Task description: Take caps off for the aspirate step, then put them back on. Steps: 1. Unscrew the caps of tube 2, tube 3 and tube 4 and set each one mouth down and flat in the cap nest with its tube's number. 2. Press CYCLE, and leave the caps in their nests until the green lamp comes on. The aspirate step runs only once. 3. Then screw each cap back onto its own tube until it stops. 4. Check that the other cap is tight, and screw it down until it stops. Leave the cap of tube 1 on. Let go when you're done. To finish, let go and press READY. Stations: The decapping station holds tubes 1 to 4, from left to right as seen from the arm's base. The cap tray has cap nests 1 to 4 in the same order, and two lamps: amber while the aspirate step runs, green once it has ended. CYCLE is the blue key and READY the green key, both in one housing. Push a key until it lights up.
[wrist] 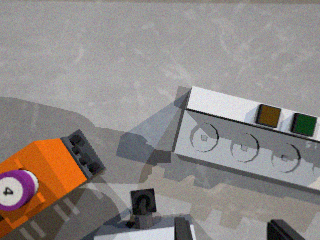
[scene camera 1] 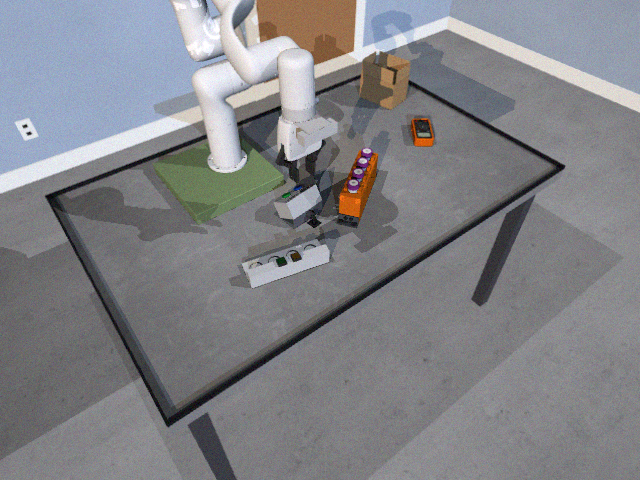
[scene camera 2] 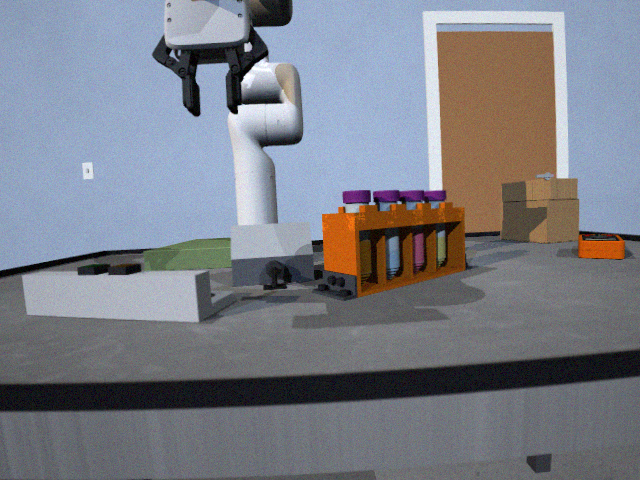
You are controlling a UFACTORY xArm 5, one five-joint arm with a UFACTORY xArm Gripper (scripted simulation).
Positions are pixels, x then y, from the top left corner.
Labels:
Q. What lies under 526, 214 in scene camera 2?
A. A cardboard box.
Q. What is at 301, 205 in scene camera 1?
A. A grey key housing.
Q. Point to a cardboard box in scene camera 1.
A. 377, 85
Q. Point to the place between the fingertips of my gripper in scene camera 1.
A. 302, 176

